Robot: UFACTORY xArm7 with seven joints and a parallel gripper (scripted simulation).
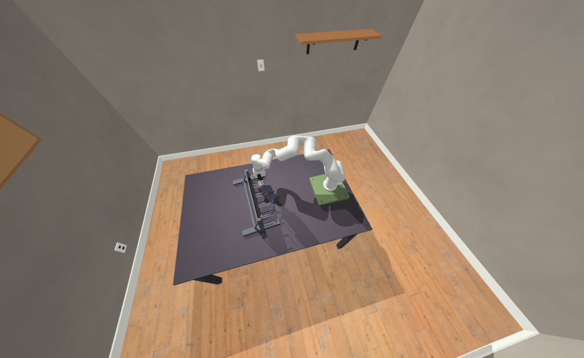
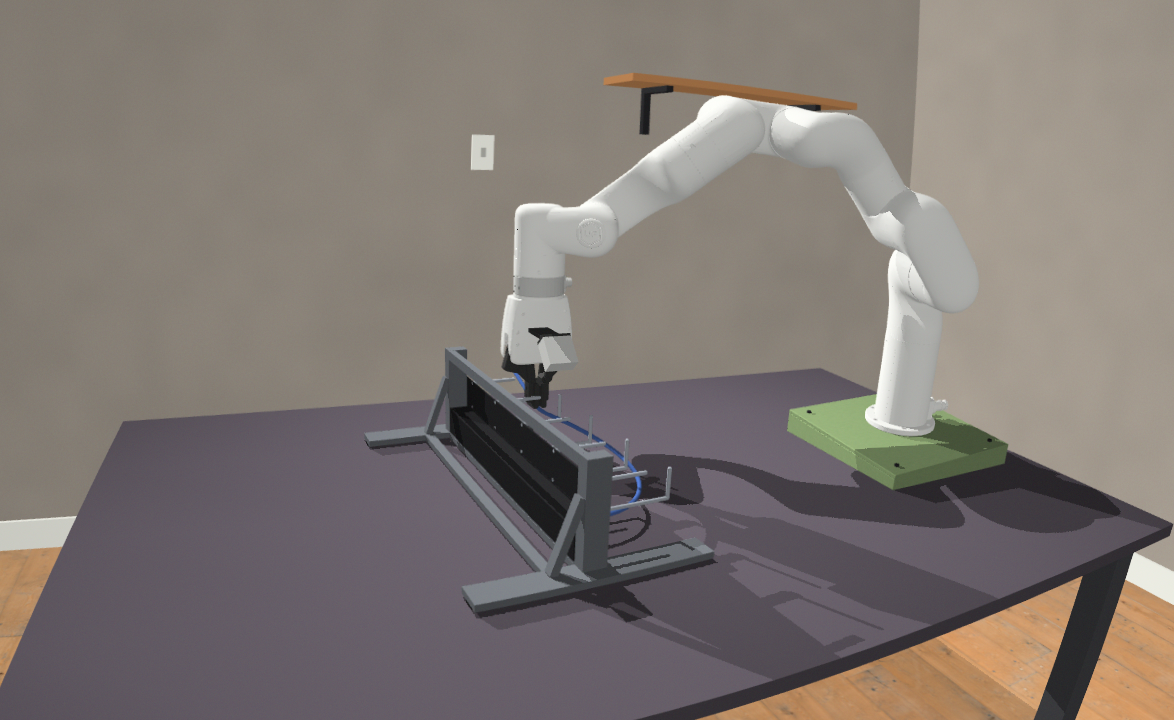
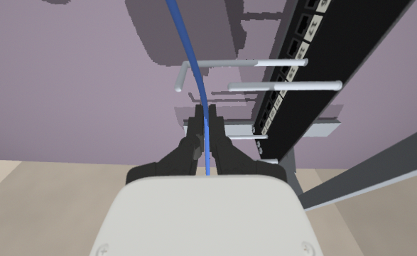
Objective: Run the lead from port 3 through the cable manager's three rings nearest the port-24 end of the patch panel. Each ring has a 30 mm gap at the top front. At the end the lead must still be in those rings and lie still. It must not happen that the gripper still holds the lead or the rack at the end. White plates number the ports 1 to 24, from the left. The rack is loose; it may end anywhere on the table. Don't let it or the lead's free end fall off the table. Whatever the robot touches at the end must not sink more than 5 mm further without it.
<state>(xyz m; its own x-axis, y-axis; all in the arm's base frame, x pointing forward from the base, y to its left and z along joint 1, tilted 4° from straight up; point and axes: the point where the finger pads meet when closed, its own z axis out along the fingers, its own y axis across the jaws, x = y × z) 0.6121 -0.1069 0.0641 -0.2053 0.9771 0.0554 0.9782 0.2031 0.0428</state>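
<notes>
Now: the grey rack 7 cm ahead of my hand, 17 cm to the left of it and 2 cm below it.
</notes>
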